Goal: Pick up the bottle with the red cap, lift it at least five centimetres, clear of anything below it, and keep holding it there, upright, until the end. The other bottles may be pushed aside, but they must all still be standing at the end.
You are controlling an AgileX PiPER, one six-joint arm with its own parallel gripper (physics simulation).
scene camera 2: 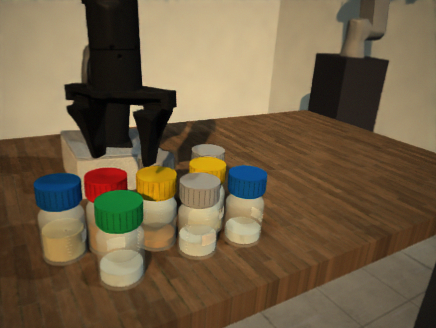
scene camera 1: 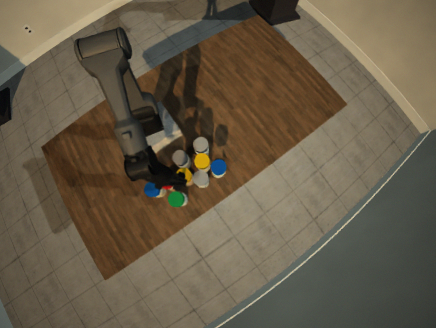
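Observation:
The red-capped bottle (scene camera 1: 167,188) (scene camera 2: 105,185) stands upright on the wooden table. In scene camera 1 the gripper hides most of its cap; in scene camera 2 the green-capped bottle (scene camera 1: 176,199) (scene camera 2: 119,211) partly covers its body. A blue-capped bottle (scene camera 1: 152,190) (scene camera 2: 57,192) stands to its left and a yellow-capped one (scene camera 1: 185,175) (scene camera 2: 156,183) to its right. My gripper (scene camera 1: 173,181) (scene camera 2: 123,159) is open, pointing down with nothing between its fingers. In scene camera 2 its fingertips show just above cap level, over the gap between the red and yellow caps. Its exact depth is unclear.
More bottles stand upright to the right: a grey-capped one (scene camera 1: 201,179) (scene camera 2: 200,190), a yellow-capped one (scene camera 1: 202,161) (scene camera 2: 207,167), a blue-capped one (scene camera 1: 218,167) (scene camera 2: 247,181) and a grey-capped one (scene camera 1: 201,145) (scene camera 2: 208,151) at the back. Another grey-capped bottle (scene camera 1: 180,158) stands behind the nearer yellow cap.

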